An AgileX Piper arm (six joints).
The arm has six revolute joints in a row. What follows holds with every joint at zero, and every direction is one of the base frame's. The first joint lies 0.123 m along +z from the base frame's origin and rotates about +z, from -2.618 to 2.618 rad. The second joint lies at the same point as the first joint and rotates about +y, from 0 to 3.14 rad. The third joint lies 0.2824 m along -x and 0.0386 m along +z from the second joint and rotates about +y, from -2.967 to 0 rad. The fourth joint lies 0.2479 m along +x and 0.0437 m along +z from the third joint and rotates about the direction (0.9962, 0, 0.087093), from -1.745 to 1.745 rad. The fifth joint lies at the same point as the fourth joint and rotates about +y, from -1.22 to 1.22 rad. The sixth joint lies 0.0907 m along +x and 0.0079 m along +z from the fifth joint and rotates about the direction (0.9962, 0, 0.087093), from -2.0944 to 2.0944 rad. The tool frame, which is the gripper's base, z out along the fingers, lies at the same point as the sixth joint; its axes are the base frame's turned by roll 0, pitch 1.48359 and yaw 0 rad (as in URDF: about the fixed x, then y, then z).
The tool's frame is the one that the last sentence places.
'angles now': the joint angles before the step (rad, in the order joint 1, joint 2, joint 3, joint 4, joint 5, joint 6). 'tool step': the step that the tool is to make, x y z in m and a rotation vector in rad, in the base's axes. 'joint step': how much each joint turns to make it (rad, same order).
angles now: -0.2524, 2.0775, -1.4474, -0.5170, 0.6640, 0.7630
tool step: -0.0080, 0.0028, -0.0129, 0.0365, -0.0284, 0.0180
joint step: -0.0086, -0.0116, 0.0767, 0.0203, -0.0948, 0.0012
